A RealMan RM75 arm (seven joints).
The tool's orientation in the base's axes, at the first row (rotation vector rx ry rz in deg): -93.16, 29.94, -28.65
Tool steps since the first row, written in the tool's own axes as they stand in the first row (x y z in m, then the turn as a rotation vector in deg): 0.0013, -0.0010, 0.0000, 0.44, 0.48, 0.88; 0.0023, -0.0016, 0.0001, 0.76, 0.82, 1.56; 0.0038, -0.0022, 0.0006, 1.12, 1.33, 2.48; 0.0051, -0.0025, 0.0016, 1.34, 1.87, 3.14; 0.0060, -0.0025, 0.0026, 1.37, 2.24, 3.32; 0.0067, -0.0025, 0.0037, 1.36, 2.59, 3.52
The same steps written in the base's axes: 0.0011, -0.0007, 0.0010, 0.85, 0.39, -0.57; 0.0020, -0.0011, 0.0016, 1.50, 0.70, -0.97; 0.0035, -0.0016, 0.0022, 2.31, 1.16, -1.57; 0.0052, -0.0015, 0.0024, 2.86, 1.50, -2.18; 0.0065, -0.0013, 0.0023, 2.97, 1.59, -2.57; 0.0077, -0.0008, 0.0022, 3.06, 1.71, -2.94
